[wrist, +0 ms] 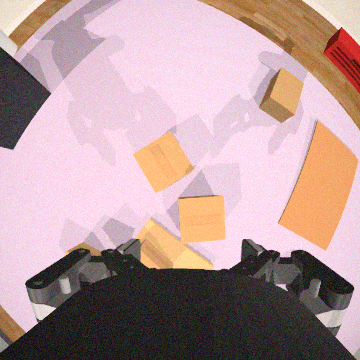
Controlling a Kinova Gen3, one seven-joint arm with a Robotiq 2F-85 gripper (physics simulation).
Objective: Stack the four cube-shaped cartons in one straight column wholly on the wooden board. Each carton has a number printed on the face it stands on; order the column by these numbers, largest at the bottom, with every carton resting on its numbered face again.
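Frame: origin at the arm's base, x left, y ahead, z down, level; millimetres.
Where they show: gripper, fingertip midpoint: (190, 251).
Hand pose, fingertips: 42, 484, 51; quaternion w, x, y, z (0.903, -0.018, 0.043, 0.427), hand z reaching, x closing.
Note:
Things, the pixels of their top centre, and the offset from my fingertips, as dx, dy, dz. "spot": a spot on its surface instead. Level surfaces: height alone.
- taped carton at its top centre: (162, 160) +48, -75, +70
- third carton at its top centre: (157, 273) -83, +17, +112
- brown carton at a spot on its surface: (282, 95) spot: +248, -3, +80
- orange-brown wooden board at its top centre: (329, 186) +209, +173, +109
- pink table top at its surface level: dz +124
My gripper (190, 251) is open and empty, at the bottom of the wrist view. A carton (202, 219) with a tape strip on top lies beyond the gap between the fingers. Another taped carton (163, 161) sits up and left of it, turned at an angle. A third carton (159, 245) shows partly near the left fingertip, its lower part hidden by the gripper. A brown carton (282, 95) stands apart at the upper right. A sliver of a further brown box (82, 248) shows behind the left finger. The orange-brown wooden board (320, 190) lies flat at the right. No printed numbers are visible.
The pink table top (240, 150) has a curved wooden edge (270, 30). A red slotted object (347, 57) is at the upper right, beyond the edge. A dark flat-faced object (20, 100) is at the left. Shadows of the arm fall across the table.

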